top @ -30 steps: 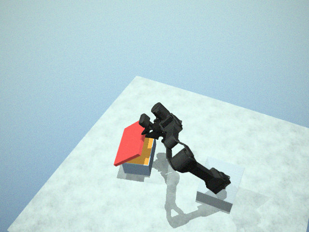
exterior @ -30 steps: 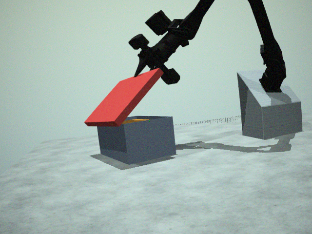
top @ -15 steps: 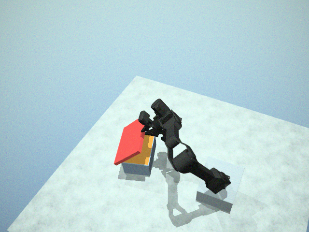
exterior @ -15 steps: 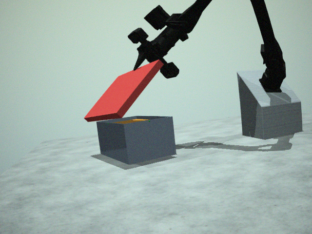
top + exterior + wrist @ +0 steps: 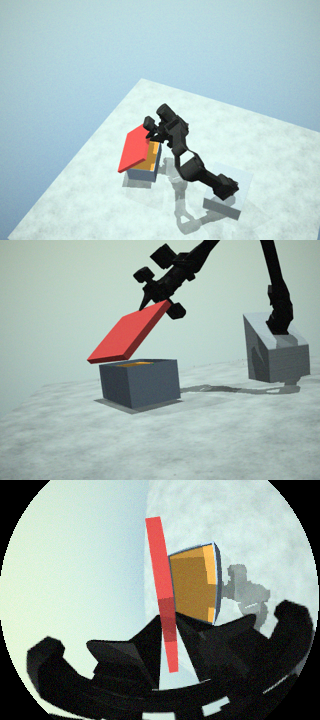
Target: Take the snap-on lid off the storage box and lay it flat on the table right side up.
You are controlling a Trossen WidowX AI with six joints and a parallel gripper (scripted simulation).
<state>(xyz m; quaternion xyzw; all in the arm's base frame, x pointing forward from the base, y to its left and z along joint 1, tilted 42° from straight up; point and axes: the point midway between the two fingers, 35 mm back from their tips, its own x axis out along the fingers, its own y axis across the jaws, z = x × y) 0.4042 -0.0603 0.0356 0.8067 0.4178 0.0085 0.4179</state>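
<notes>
The red lid lies 6 cm ahead of my gripper tip, 5 cm below it and 3 cm to the left of it. Round my gripper tip: blue-grey storage box 18 cm below, 4 cm ahead.
</notes>
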